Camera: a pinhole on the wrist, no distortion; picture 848 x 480 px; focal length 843.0 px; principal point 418.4 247.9 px. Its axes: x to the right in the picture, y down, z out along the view. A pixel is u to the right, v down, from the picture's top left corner.
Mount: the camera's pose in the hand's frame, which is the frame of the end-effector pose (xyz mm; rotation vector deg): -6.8 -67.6 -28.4 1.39 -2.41 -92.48
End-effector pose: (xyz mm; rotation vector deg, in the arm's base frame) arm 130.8 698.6 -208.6 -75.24 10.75 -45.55
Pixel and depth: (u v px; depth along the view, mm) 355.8 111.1 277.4
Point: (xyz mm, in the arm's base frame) 203.1 929.7 -120.1
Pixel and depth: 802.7 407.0 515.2
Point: 319.0 1039.4 221.3
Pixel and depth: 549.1 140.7 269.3
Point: 179.4 916.6 -62.3
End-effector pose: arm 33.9 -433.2 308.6 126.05 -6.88 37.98
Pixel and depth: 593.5 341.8 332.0
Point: 213.6 -568.0 61.6
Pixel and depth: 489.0 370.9 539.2
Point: 323.1 -733.6 -14.9
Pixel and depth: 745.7 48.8 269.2
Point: 110.0 -510.8 25.3
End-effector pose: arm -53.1 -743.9 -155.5 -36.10 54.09 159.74
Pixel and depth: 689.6 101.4 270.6
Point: -36.3 -478.6 -35.7
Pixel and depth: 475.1 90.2 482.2
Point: -78.5 -398.5 167.9
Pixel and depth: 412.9 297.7 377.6
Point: -158.1 -483.1 61.4
